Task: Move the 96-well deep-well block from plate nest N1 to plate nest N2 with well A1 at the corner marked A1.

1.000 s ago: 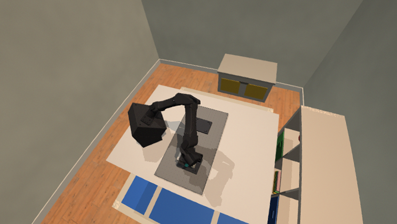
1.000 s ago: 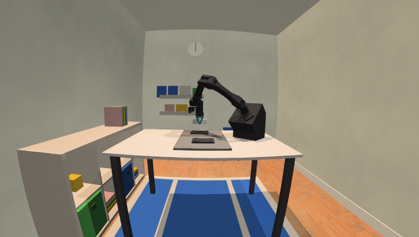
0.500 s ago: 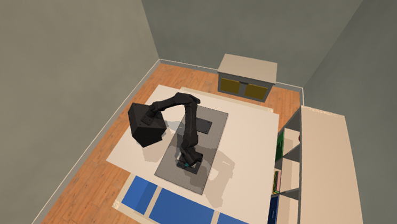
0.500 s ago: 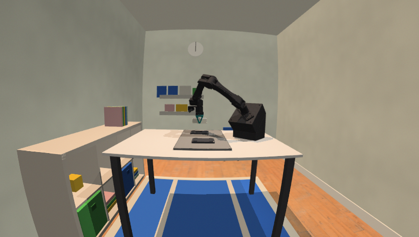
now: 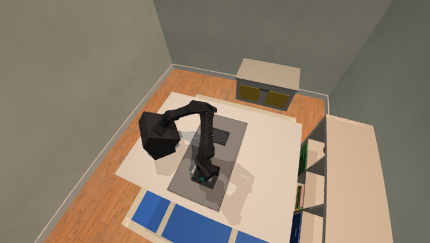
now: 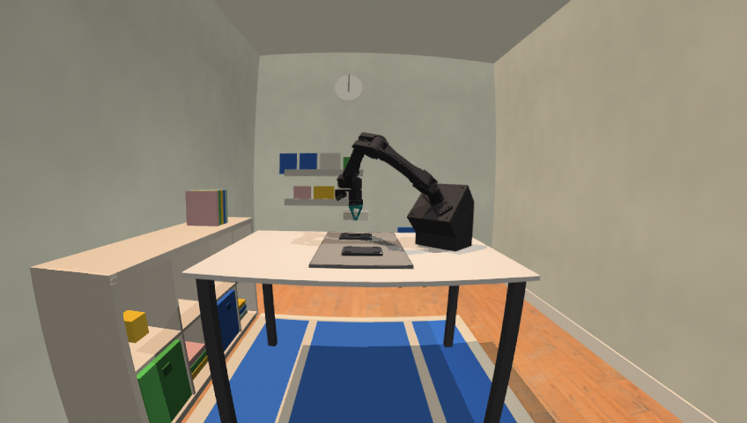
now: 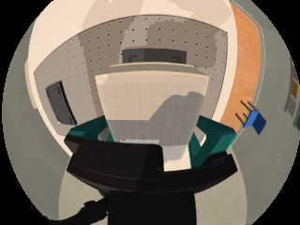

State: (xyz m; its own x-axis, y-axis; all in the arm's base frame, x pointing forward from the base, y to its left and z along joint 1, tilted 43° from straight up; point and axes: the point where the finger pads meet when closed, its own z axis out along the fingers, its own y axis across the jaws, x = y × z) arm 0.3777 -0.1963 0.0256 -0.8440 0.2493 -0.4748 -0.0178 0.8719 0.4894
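Now: the 96-well deep-well block 10 mm above my hand.
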